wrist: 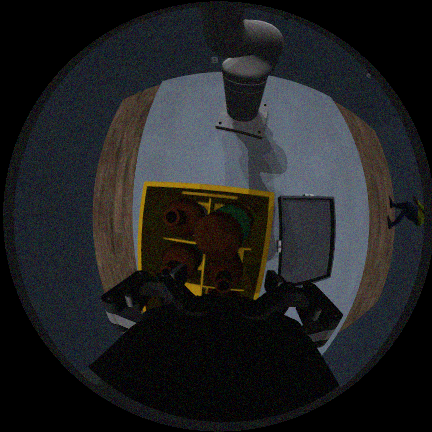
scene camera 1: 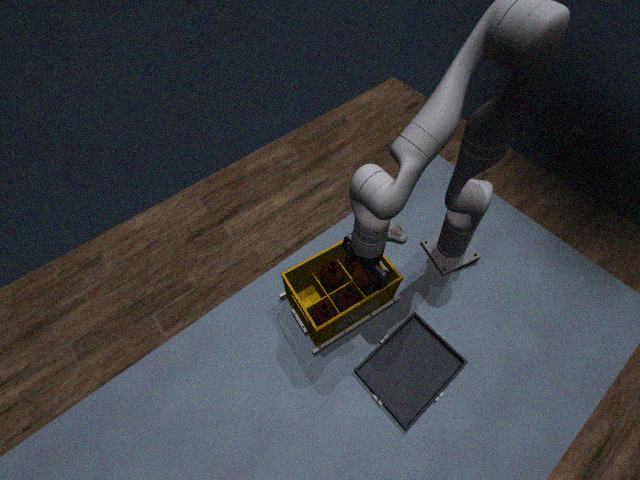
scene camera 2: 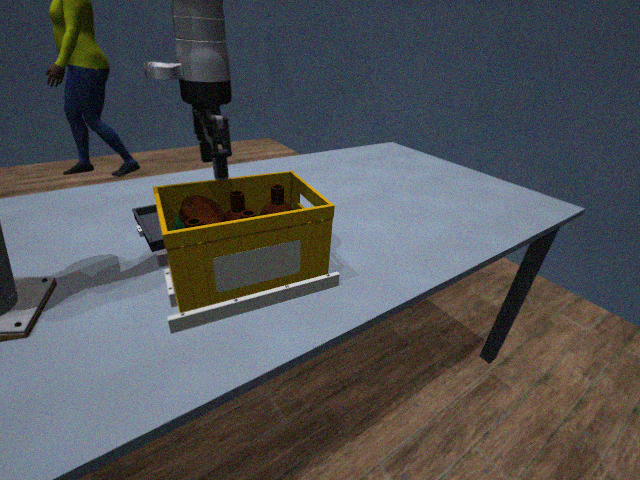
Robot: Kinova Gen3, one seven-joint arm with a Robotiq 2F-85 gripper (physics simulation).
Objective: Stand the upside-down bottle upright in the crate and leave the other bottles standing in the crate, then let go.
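Pixels of known places: gripper, fingertip midpoint: (wrist: 225, 276) (scene camera 1: 362, 274) (scene camera 2: 214, 170); arm's base, link origin: (wrist: 241, 109) (scene camera 1: 451, 245).
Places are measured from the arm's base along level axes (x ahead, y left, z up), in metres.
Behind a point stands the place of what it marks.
Note:
The yellow crate (scene camera 1: 356, 313) @[x 0.431, y 0.012, z 0.079 m] (scene camera 2: 191, 281) @[x 0.298, y -0.163, z 0.055 m] (wrist: 270, 225) @[x 0.330, y 0.019, z 0.145 m] has thin dividers. The upside-down brown bottle (scene camera 2: 199, 209) @[x 0.346, y -0.056, z 0.122 m] (wrist: 217, 233) @[x 0.344, y -0.050, z 0.125 m], with a green band, is tilted in the crate with its round base up, at the end nearer the robot base. Other brown bottles stand neck up, among them one in the wrist view's upper left compartment (wrist: 182, 216) @[x 0.322, y -0.105, z 0.116 m], one at the crate's middle (scene camera 1: 332, 272) @[x 0.418, y -0.116, z 0.108 m] and one in a near corner (scene camera 1: 324, 311) @[x 0.510, y -0.029, z 0.132 m]. My gripper (scene camera 2: 214, 166) @[x 0.384, y -0.037, z 0.182 m] (wrist: 225, 276) @[x 0.384, y -0.037, z 0.182 m] is open and empty above the crate, fingers spread across its width. The arm partly hides the tilted bottle in scene camera 1.
A dark shallow tray (scene camera 1: 410, 364) @[x 0.372, y 0.194, z -0.025 m] (scene camera 2: 148, 224) @[x 0.272, y 0.218, z -0.025 m] (wrist: 306, 240) @[x 0.375, y 0.189, z -0.025 m] lies beside the crate. White rails (scene camera 2: 258, 301) @[x 0.399, y -0.183, z -0.012 m] border the crate's foot. The robot base (scene camera 1: 457, 235) @[x 0.066, y 0.018, z 0.146 m] (wrist: 244, 97) @[x 0.067, y -0.006, z 0.112 m] stands beyond the crate's end. A person (scene camera 2: 85, 93) (wrist: 411, 209) is beyond the table.

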